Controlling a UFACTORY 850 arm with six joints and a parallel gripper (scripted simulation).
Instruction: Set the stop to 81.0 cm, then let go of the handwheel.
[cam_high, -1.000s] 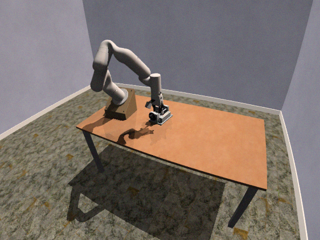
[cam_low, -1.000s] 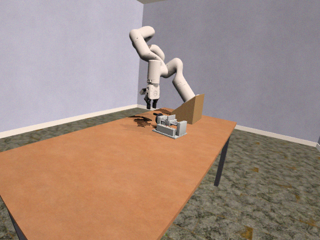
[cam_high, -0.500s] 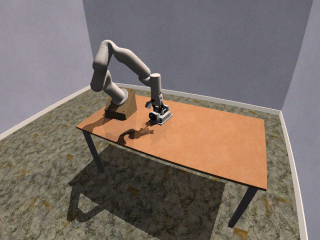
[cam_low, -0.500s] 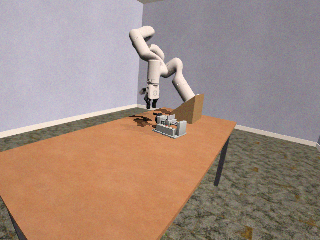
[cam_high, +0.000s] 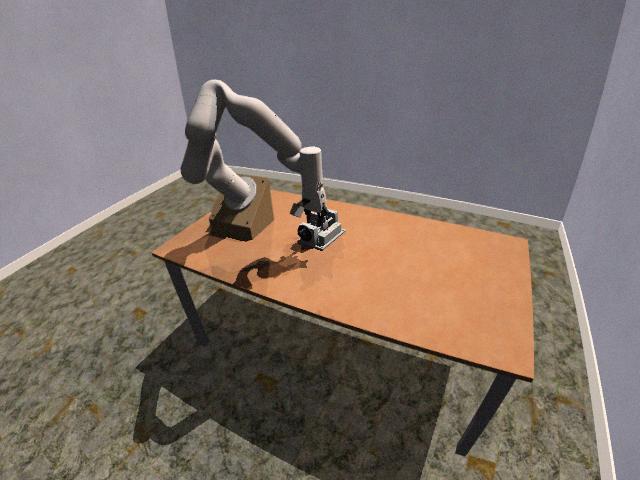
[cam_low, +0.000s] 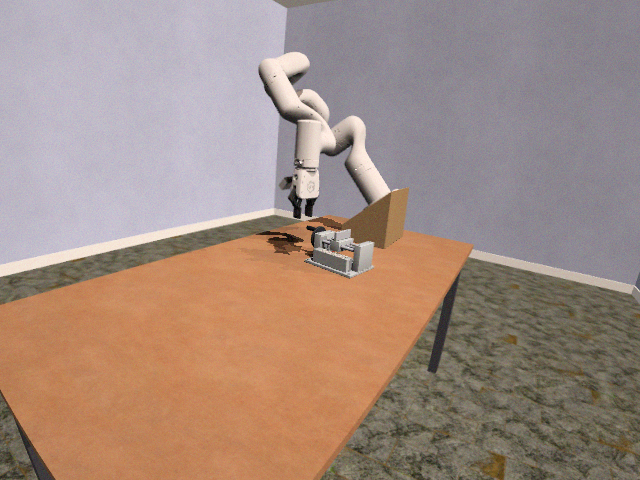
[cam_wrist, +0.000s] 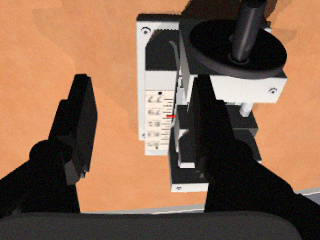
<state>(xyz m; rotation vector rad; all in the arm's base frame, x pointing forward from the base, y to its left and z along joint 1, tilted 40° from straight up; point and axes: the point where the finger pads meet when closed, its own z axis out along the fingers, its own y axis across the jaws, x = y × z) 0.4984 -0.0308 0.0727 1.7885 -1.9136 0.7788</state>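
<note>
Right now my hand is 70 mm past the handwheel, 10 mm to the right of it and 80 mm above it. The rest, counted from my hand: grey stop fixture 50 mm behind, 130 mm to the left, 80 mm below.
</note>
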